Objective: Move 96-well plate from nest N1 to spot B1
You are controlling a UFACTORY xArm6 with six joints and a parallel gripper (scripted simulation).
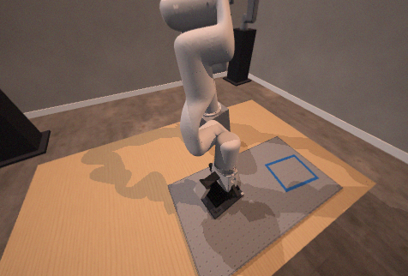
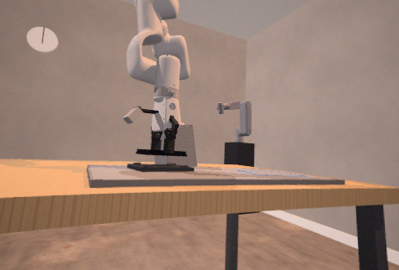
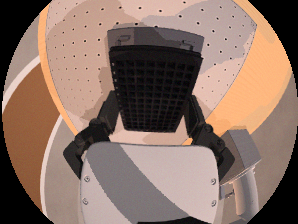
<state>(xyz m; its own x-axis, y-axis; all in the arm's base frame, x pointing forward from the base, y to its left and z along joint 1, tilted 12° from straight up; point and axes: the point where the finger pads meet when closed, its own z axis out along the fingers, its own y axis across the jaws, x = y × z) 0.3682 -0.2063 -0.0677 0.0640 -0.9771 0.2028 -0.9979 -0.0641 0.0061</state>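
Now: the dark plate nest N1 6 cm below my hand. The rest, counted from my hand: black 96-well plate: 1 cm below.
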